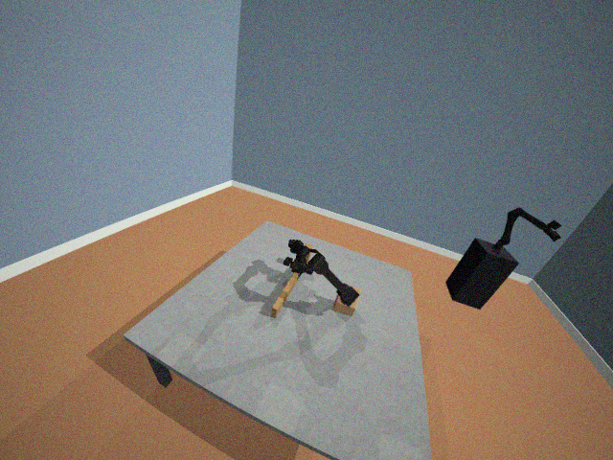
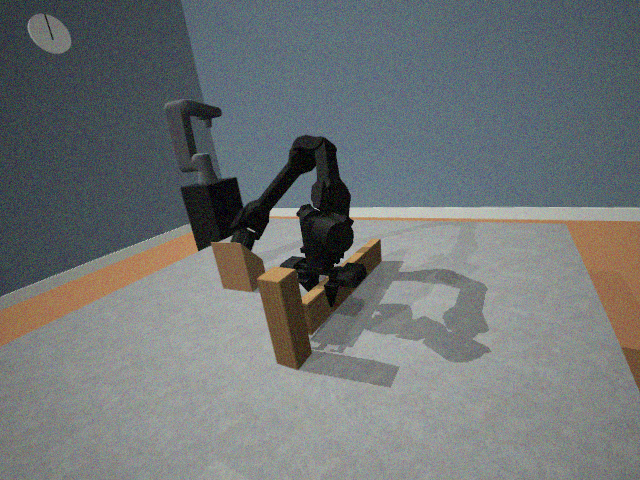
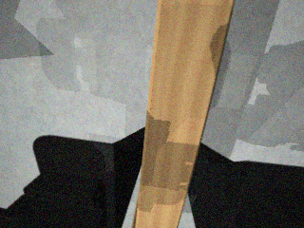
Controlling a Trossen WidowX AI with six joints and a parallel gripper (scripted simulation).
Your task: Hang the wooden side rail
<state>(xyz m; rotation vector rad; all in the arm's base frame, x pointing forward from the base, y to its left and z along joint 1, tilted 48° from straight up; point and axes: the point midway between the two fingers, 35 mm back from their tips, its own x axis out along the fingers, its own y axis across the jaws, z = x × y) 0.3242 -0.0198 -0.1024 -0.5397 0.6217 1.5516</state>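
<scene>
Right now the headboard post is 14 cm to the right of my gripper tip and 5 cm above it.
</scene>
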